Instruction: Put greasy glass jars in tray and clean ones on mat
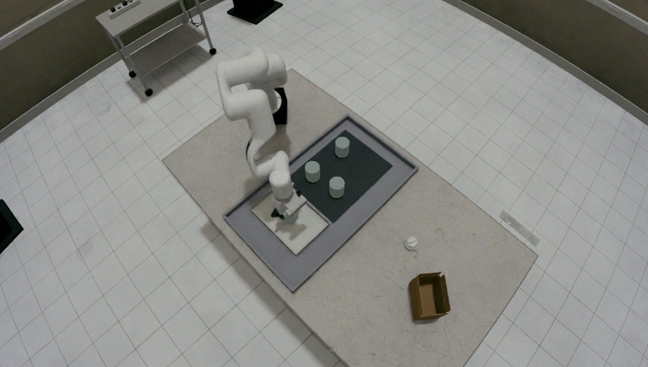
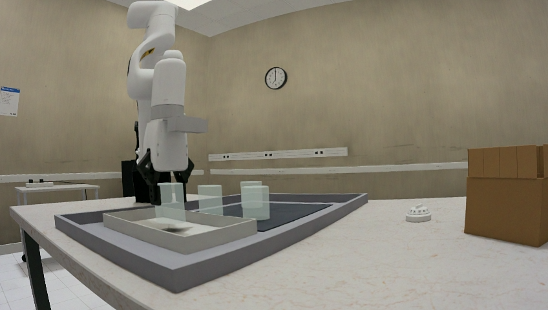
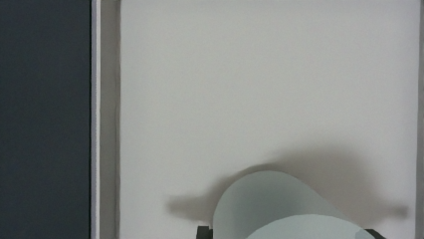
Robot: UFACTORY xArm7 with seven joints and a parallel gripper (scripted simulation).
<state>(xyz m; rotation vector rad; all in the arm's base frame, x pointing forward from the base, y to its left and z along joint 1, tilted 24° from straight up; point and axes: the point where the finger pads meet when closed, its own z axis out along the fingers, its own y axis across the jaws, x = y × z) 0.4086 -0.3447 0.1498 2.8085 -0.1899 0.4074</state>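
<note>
The white tray lies 7 cm below my hand. Round my hand: dark drying mat 6 cm ahead, 31 cm to the left, 7 cm below; then white knob 50 cm ahead, 20 cm to the left, 6 cm below; then grey base 6 cm ahead, 18 cm to the left, 8 cm below.
</note>
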